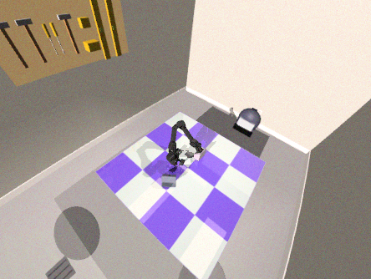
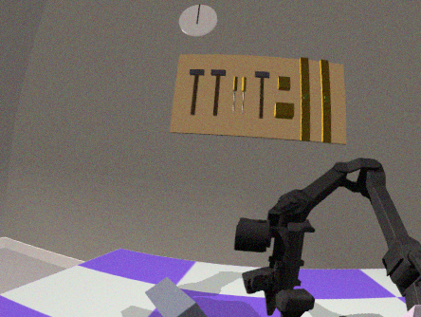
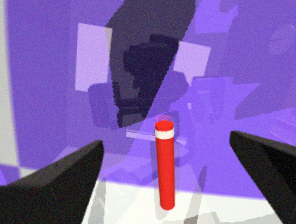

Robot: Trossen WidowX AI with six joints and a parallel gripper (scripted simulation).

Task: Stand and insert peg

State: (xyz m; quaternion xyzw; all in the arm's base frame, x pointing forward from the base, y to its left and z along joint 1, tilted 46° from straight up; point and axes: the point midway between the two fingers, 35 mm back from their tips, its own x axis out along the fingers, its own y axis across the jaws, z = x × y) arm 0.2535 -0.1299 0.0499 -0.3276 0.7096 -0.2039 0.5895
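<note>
My gripper tip is 10 mm past the red peg and 10 mm above it. Round my gripper tip: grey sloped panel 180 mm ahead, 70 mm to the left, 30 mm above.
</note>
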